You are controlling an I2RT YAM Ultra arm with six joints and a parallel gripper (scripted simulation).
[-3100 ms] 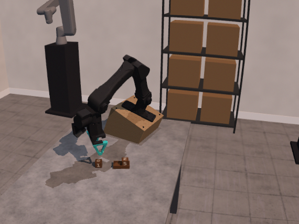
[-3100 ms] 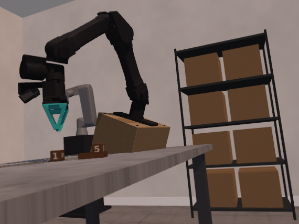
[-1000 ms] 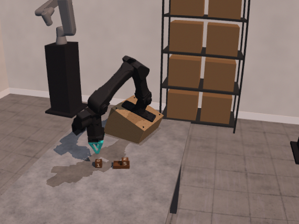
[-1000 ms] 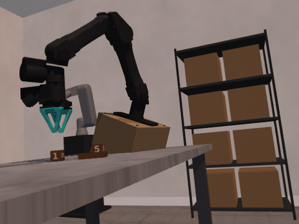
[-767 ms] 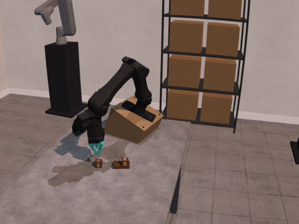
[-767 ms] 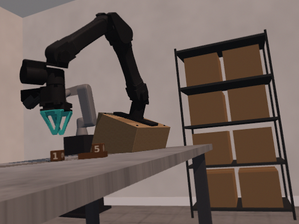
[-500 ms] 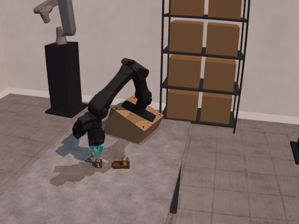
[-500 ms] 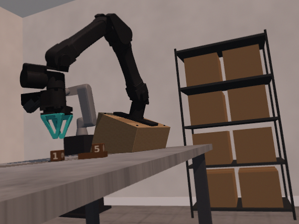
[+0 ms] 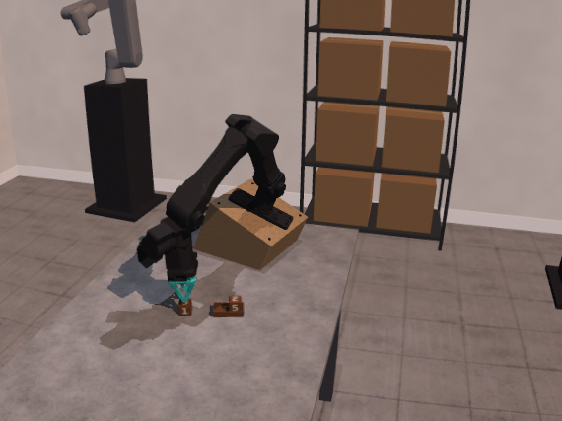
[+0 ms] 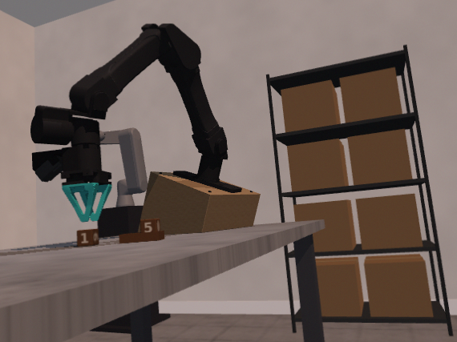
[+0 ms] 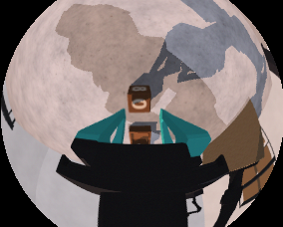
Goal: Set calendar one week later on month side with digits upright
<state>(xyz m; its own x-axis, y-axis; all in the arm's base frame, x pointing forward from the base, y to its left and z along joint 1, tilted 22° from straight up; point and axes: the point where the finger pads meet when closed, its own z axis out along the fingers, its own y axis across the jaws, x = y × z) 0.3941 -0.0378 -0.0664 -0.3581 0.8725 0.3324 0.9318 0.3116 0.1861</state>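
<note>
Now: the brown cube 10 mm ahead of my hand and 40 mm below it. From my hand the other things lie so: brown calendar tray: 40 mm behind, 100 mm to the left, 50 mm below.
</note>
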